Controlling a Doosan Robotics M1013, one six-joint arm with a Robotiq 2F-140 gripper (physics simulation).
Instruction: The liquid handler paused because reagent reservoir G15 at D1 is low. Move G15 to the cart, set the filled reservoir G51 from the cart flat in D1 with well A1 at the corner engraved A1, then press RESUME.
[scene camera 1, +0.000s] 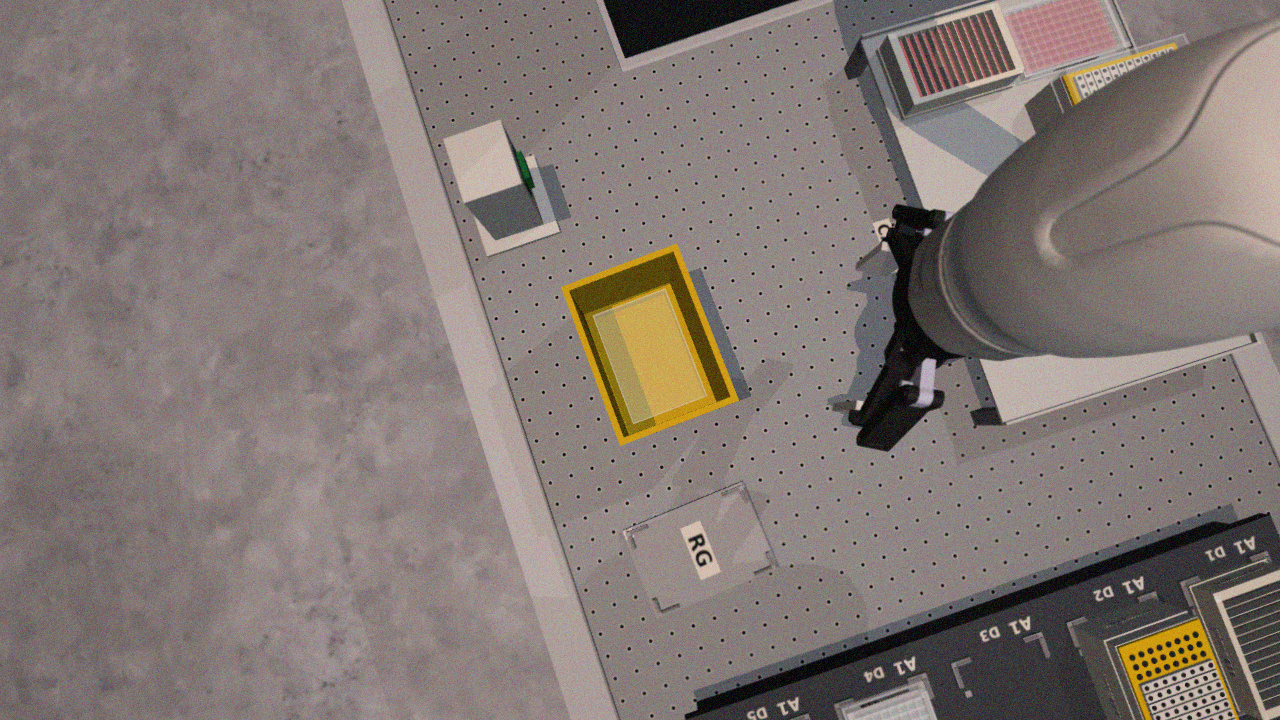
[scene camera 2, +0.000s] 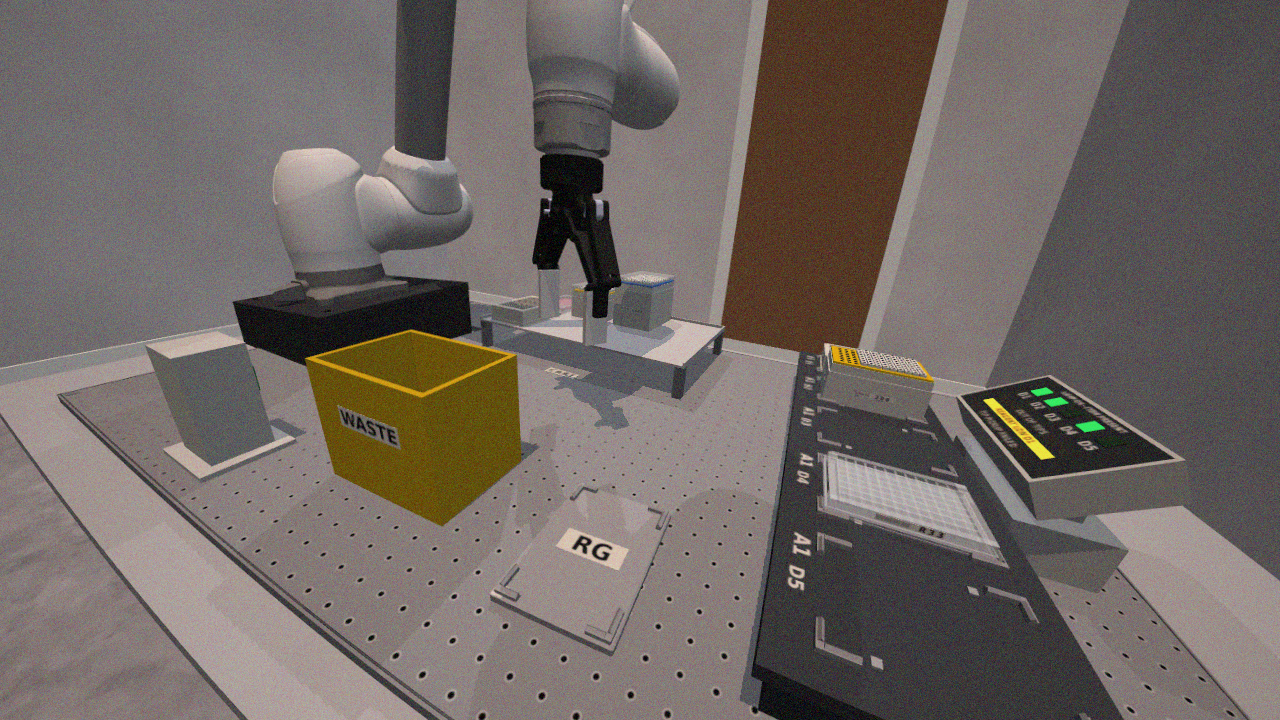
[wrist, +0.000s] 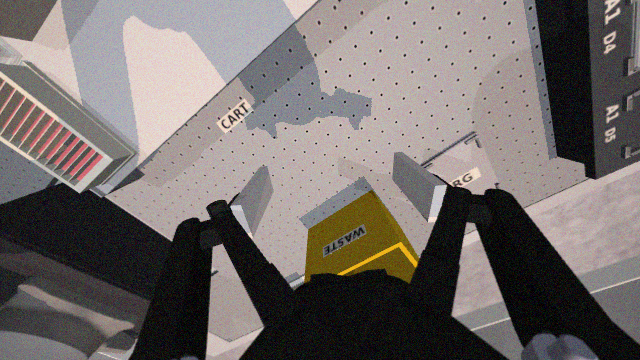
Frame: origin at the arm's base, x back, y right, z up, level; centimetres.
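Seen in the pictures: gripper, fingertip midpoint: (scene camera 1: 860, 339) (scene camera 2: 569, 328) (wrist: 331, 172); arm's base, link origin: (scene camera 2: 346, 292) (wrist: 73, 311).
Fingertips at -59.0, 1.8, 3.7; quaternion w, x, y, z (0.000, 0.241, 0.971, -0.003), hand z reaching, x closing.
Note:
Offsets run from my fingertips to a thing's top centre, as dx, dy, dz. Level surfaces: height alone.
My gripper (scene camera 1: 861, 335) (scene camera 2: 571, 308) (wrist: 331, 172) is open and empty, pointing down above the table by the cart @[+10.0, -28.0, -6.5] (scene camera 1: 1056, 394) (scene camera 2: 693, 337) (wrist: 165, 75). A white-rimmed reservoir with red slots @[+26.1, -21.1, -3.9] (scene camera 1: 957, 55) (wrist: 55, 130) sits at the cart's corner; its label is not readable. Another slotted reservoir @[-39.4, -30.5, -3.9] (scene camera 1: 1257, 635), with grey slots, sits in D1 on the dark deck @[dz -7.1] (scene camera 1: 1011, 667) (scene camera 2: 895, 644), partly cut off in scene camera 1. The arm hides part of the cart there. A pale box @[+27.4, +29.6, -0.1] (scene camera 1: 501, 179) (scene camera 2: 210, 394) has a green button @[+27.6, +26.7, -3.6] (scene camera 1: 524, 170); its label is not readable.
A yellow WASTE bin @[+5.3, +19.2, +0.4] (scene camera 1: 707, 331) (scene camera 2: 429, 456) (wrist: 345, 240) and the RG plate @[-16.8, +19.9, -11.7] (scene camera 1: 662, 573) (scene camera 2: 554, 582) (wrist: 482, 155) stand on the perforated table. A tip box @[-39.8, -18.1, -0.6] (scene camera 1: 1172, 658) (scene camera 2: 877, 385) and a clear plate R33 @[-40.6, +6.7, -5.6] (scene camera 2: 904, 501) sit on the deck. A blue-trimmed box @[+4.6, -34.8, +2.7] (scene camera 2: 644, 304) stands on the cart.

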